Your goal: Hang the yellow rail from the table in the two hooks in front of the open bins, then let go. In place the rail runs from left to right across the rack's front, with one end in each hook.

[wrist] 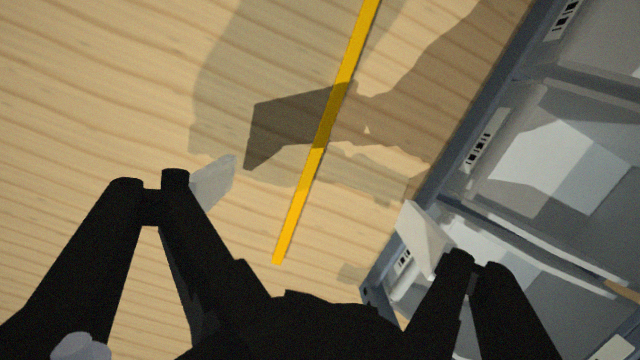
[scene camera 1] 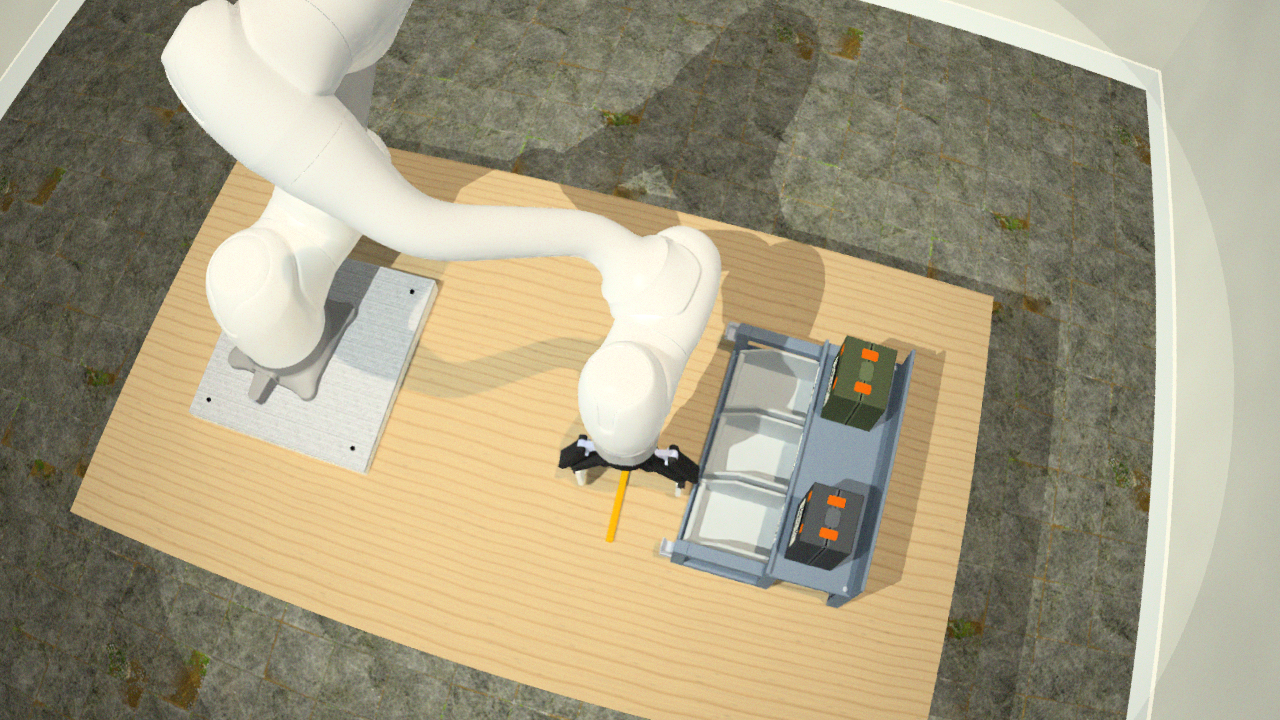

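Where they show: gripper, fingertip midpoint: (wrist: 319, 193) (scene camera 1: 630, 482); arm's base, link origin: (scene camera 1: 292, 337).
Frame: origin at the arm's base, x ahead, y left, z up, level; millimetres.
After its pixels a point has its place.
Observation:
The yellow rail (scene camera 1: 617, 508) @(x 617, y -53, z -22 mm) (wrist: 301, 197) @(x 613, y -29, z -22 mm) lies on the table beside the rack's front, roughly parallel to it. The arm and gripper cover its upper part in the scene view. My gripper (scene camera 1: 631, 483) @(x 621, y -12, z -5 mm) (wrist: 319, 193) @(x 621, y -12, z -5 mm) is wide open and empty above the rail, with one finger on each side of it. In the wrist view its right fingertip overlaps the rack's front edge. The blue-grey rack (scene camera 1: 834, 454) @(x 895, y 117, z 70 mm) (wrist: 491, 95) @(x 704, y 122, z -16 mm) has a small hook at each front corner: the upper hook (scene camera 1: 732, 333) @(x 685, y 269, z 23 mm) and the lower hook (scene camera 1: 665, 547) @(x 708, y -93, z 23 mm). The rail is in neither hook.
Open grey-white bins (scene camera 1: 756, 447) @(x 783, y 119, z -23 mm) (wrist: 555, 160) @(x 802, y 113, z -23 mm) stand in the rack's front. A green box (scene camera 1: 859, 383) @(x 888, y 194, z 166 mm) and a dark grey box (scene camera 1: 825, 526) @(x 900, y -29, z 190 mm) stand on the shelf behind them. The arm's metal base plate (scene camera 1: 384, 358) @(x 172, y 29, z -3 mm) is on the left of the wooden table (scene camera 1: 483, 537) @(x 442, y -173, z -32 mm).

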